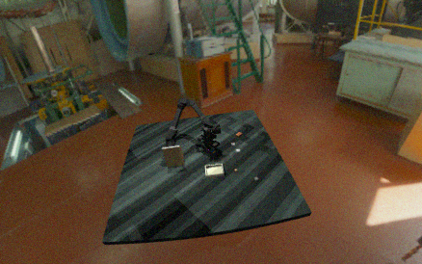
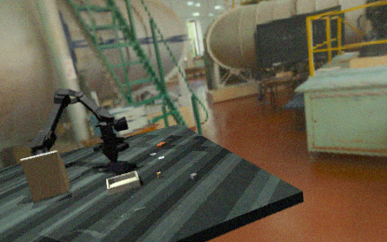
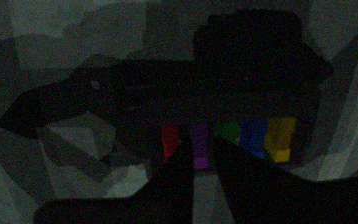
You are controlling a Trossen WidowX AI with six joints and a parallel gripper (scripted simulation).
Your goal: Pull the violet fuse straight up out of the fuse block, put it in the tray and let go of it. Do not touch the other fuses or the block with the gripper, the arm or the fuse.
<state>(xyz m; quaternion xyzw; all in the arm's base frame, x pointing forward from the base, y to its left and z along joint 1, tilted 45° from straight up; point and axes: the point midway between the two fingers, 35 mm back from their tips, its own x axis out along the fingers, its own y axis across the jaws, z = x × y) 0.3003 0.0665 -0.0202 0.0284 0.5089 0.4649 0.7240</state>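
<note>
The violet fuse is 1 cm below my gripper tip. From my gripper tip the other things lie so: pale tray (22 cm to the right, 3 cm below).
</note>
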